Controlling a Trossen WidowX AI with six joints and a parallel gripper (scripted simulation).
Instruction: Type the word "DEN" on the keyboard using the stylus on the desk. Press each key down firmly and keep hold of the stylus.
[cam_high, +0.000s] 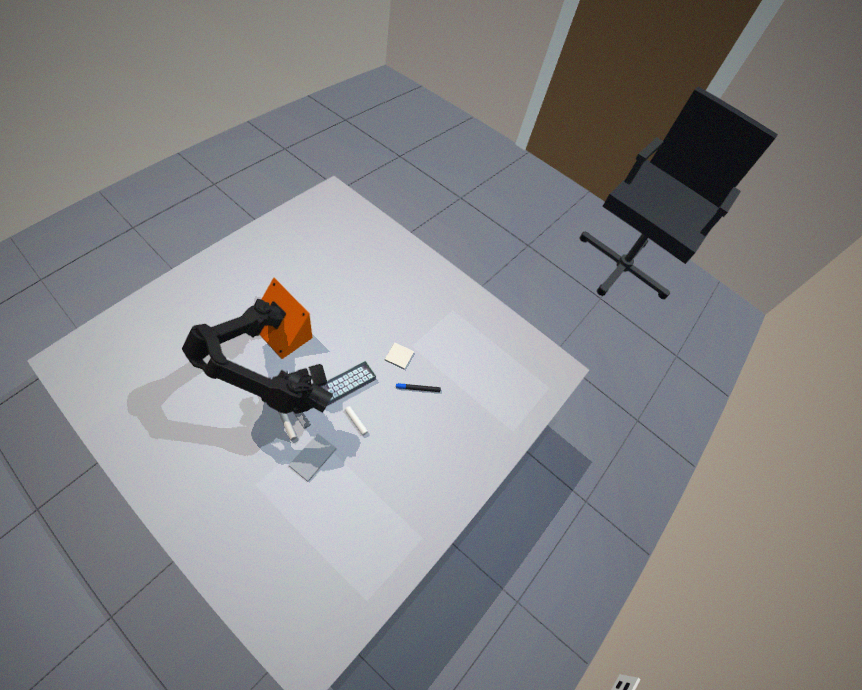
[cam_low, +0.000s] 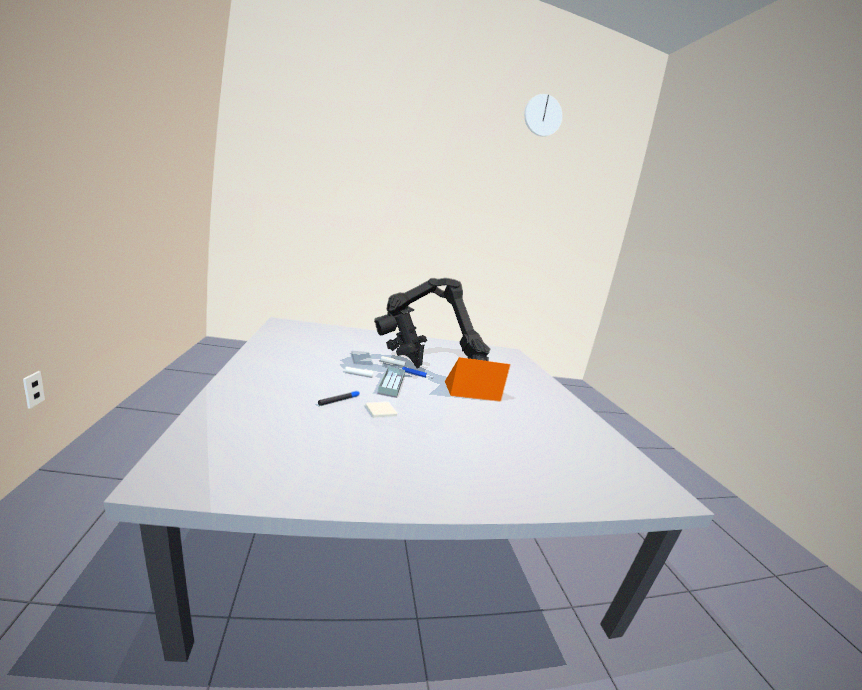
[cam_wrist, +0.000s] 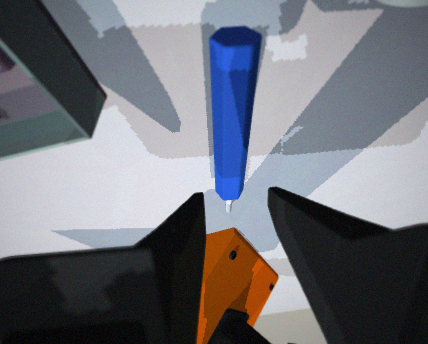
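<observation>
Right now my gripper tip is 2 cm past the blue stylus, 1 cm to the right of it and 3 cm above it. The rest, counted from my gripper tip: grey pad 21 cm ahead, 10 cm to the right, 3 cm below; cream notepad 15 cm ahead, 32 cm to the left, 3 cm below.
</observation>
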